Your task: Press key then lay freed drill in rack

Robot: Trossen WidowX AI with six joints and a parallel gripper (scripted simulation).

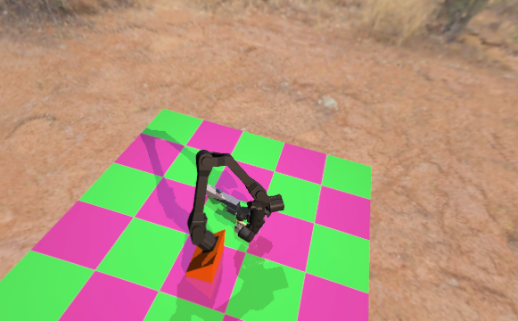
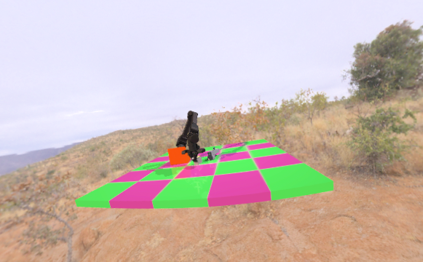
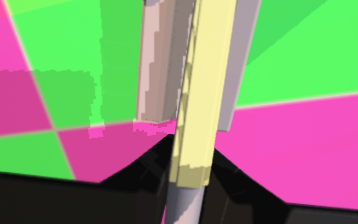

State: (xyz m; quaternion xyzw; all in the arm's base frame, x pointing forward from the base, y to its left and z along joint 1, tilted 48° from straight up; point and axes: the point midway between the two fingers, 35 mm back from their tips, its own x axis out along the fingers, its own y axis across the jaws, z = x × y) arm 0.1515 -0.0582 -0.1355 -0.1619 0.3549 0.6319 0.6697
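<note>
The pale cylindrical drill lies 4 cm to the left of my gripper tip, 3 cm above it and 1 cm ahead of it. From my gripper tip the other things lie so: dark key (21 cm to the left, 14 cm ahead, 3 cm above); grey housing block (19 cm to the left, 13 cm ahead, 1 cm above); grey rack (5 cm to the left, 1 cm below, 1 cm ahead).
</note>
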